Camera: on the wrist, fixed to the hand. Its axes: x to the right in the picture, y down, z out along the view.
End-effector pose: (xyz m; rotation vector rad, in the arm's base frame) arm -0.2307 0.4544 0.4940 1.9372 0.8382 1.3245
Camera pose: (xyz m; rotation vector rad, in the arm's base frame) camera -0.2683 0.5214 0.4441 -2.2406 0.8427 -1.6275
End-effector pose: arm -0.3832 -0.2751 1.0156 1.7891 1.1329 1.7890
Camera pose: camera -0.4382 -0.2206 0.9666 -1.9962 0.4035 -1.4777
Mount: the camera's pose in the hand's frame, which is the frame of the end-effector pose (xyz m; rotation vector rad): 0.0153 -0.0848 -0.0311 0.0277 -0.0638 1.5451
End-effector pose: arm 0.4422 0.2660 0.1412 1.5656 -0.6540 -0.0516
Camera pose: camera 0.4992 0.2840 0.0718 0.7373 -1.7365 1.0493
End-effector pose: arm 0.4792 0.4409 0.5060 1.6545 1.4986 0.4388
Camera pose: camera 0.4054 0.4602 0.4553 2.5326 -0.1201 1.1026
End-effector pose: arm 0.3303 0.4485 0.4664 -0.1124 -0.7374 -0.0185
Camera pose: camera 0.3577 0.3612 0.4620 -0.6312 -0.5569 1.4678
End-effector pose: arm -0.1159 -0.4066 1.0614 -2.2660 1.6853 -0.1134
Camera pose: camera -0.0409 -0.4055 1.1140 -0.4407 2.7578 0.2751
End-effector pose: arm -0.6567 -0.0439 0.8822 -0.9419 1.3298 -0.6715
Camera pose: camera -0.6760 -0.1040 0.9486 0.2482 1.5303 0.5343
